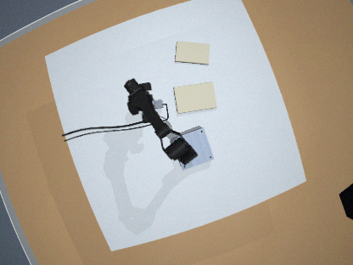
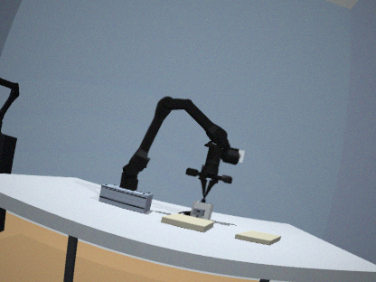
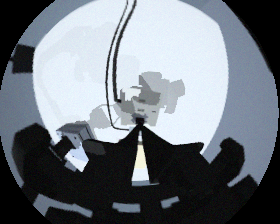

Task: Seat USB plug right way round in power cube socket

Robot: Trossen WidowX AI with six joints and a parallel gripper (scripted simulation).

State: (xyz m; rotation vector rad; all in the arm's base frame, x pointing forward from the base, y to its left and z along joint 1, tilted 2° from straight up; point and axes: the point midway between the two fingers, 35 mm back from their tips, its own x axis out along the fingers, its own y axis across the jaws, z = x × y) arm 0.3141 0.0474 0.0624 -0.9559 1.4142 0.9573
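My gripper tip is 2 cm above the USB plug.
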